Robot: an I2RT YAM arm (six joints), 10 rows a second.
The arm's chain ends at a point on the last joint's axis. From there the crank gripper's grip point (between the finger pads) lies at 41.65 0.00 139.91 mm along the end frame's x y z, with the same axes.
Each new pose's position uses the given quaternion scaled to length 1; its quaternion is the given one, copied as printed.
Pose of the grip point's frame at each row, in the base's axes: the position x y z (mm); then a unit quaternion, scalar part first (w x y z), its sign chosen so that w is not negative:
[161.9 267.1 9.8 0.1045 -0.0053 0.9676 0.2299]
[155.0 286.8 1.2 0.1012 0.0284 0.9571 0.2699]
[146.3 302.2 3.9 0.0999 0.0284 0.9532 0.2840]
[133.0 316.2 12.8 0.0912 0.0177 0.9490 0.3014]
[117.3 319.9 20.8 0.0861 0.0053 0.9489 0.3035]
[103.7 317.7 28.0 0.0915 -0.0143 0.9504 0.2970]
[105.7 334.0 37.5 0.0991 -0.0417 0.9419 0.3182]
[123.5 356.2 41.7 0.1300 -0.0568 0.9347 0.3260]
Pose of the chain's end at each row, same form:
[174.7 203.1 140.4 0.1045 -0.0053 0.9676 0.2299]
[166.5 210.8 125.3 0.1012 0.0284 0.9571 0.2699]
[158.1 222.6 125.7 0.0999 0.0284 0.9532 0.2840]
[148.2 232.9 131.7 0.0912 0.0177 0.9490 0.3014]
[135.0 236.8 139.5 0.0861 0.0053 0.9489 0.3035]
[121.5 237.2 148.5 0.0915 -0.0143 0.9504 0.2970]
[124.0 249.6 155.2 0.0991 -0.0417 0.9419 0.3182]
[134.7 269.8 158.8 0.1300 -0.0568 0.9347 0.3260]

